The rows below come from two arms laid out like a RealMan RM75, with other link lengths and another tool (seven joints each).
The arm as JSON. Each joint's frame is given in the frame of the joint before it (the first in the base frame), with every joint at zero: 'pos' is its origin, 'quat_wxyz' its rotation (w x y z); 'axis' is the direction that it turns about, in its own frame. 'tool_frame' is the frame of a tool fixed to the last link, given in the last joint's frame.
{
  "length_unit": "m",
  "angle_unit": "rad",
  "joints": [
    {
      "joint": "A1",
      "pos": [
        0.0,
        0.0,
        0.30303
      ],
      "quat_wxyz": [
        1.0,
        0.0,
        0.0,
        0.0
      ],
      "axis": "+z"
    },
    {
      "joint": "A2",
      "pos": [
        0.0,
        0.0,
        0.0
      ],
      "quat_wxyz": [
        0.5,
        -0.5,
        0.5,
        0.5
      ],
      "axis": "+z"
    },
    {
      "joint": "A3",
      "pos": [
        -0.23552,
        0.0,
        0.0
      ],
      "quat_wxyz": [
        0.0,
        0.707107,
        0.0,
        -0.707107
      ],
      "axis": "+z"
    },
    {
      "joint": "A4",
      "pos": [
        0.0,
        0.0,
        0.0
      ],
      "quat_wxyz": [
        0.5,
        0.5,
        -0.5,
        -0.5
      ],
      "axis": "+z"
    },
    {
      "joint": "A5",
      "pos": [
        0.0,
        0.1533,
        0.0
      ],
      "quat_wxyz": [
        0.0,
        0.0,
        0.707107,
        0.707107
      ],
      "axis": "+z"
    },
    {
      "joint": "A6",
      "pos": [
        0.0,
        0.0,
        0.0
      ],
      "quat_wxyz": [
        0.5,
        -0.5,
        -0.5,
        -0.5
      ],
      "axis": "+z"
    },
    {
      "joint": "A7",
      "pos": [
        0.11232,
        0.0,
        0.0
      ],
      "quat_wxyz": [
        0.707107,
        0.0,
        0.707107,
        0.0
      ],
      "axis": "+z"
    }
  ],
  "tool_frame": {
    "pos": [
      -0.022,
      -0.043,
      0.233
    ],
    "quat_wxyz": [
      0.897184,
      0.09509,
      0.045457,
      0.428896
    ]
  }
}
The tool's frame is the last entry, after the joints.
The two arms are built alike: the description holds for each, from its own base.
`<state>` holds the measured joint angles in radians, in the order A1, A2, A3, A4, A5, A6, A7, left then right.
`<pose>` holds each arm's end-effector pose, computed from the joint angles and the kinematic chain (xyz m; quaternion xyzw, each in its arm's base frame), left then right.
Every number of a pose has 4 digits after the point. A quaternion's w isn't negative.
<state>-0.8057 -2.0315 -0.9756 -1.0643 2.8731 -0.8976 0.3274 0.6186 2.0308 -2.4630 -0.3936 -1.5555 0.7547 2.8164</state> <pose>-0.2988 0.4210 -0.1243 -0.8216 -0.2752 0.1859 0.4633 0.2493 0.5620 0.0725 -0.6624 0.0882 -0.0390 0.7429</pose>
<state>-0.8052 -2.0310 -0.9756 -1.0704 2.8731 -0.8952 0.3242 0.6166 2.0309 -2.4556 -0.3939 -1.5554 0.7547 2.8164</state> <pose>-0.2959 0.4217 -0.1253 -0.8225 -0.2755 0.1820 0.4631 0.2513 0.5619 0.0745 -0.6603 0.0916 -0.0393 0.7444</pose>
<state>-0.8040 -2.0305 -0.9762 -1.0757 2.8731 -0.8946 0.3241 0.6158 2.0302 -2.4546 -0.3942 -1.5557 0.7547 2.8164</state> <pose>-0.2942 0.4220 -0.1258 -0.8232 -0.2753 0.1797 0.4628 0.2518 0.5619 0.0750 -0.6599 0.0919 -0.0395 0.7447</pose>
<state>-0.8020 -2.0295 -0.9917 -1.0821 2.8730 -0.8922 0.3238 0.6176 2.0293 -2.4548 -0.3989 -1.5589 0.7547 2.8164</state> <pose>-0.2906 0.4246 -0.1253 -0.8219 -0.2809 0.1726 0.4645 0.2486 0.5625 0.0743 -0.6610 0.0900 -0.0368 0.7441</pose>
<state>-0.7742 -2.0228 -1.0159 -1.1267 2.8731 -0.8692 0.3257 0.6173 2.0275 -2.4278 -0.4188 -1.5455 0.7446 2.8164</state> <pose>-0.2772 0.4290 -0.1278 -0.8241 -0.2898 0.1448 0.4646 0.2502 0.5643 0.0785 -0.6560 0.1089 -0.0291 0.7463</pose>
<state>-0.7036 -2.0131 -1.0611 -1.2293 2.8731 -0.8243 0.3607 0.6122 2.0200 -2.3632 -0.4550 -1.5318 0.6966 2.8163</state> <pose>-0.2504 0.4356 -0.1289 -0.8307 -0.2945 0.0914 0.4635 0.2593 0.5671 0.0819 -0.6518 0.1481 -0.0203 0.7435</pose>
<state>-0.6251 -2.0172 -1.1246 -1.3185 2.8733 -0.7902 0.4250 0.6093 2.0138 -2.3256 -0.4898 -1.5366 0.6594 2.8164</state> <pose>-0.2314 0.4418 -0.1224 -0.8307 -0.2980 0.0474 0.4679 0.2571 0.5695 0.0789 -0.6553 0.1661 -0.0092 0.7368</pose>
